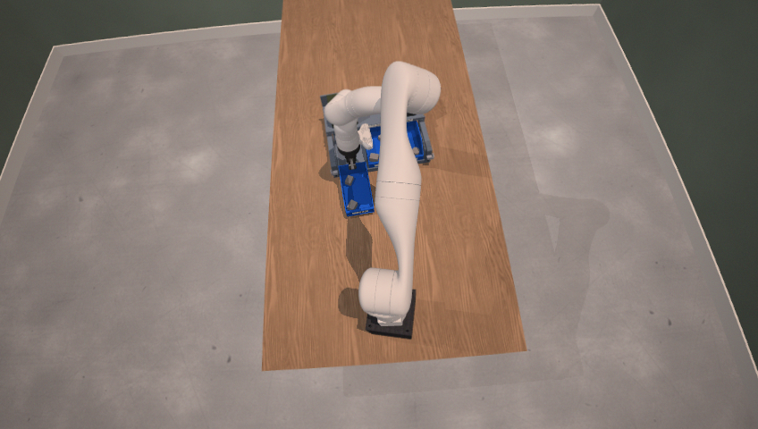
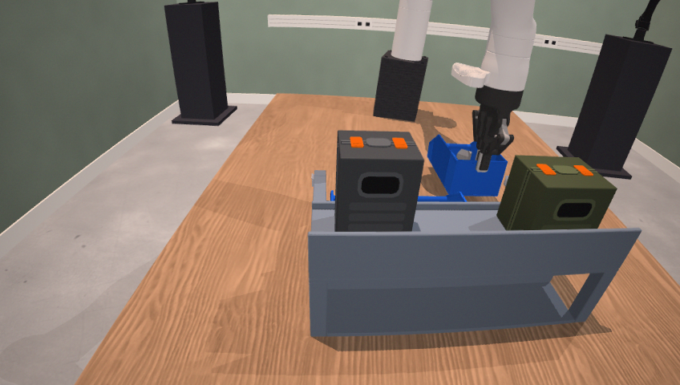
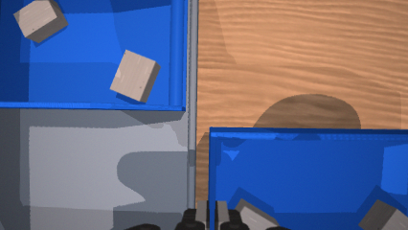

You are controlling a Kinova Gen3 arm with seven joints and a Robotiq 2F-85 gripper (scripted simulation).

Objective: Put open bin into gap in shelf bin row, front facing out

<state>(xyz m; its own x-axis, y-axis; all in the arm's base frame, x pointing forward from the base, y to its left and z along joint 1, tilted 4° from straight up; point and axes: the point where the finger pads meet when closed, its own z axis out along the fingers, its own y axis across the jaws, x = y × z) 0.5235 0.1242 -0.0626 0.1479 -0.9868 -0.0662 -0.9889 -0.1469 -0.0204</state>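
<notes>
Now: the grey part 3 cm behind my hand, 2 cm to the left of it and 6 cm below it. The rest, counted from my hand: grey shelf: 15 cm ahead, 9 cm to the right, 3 cm below.
</notes>
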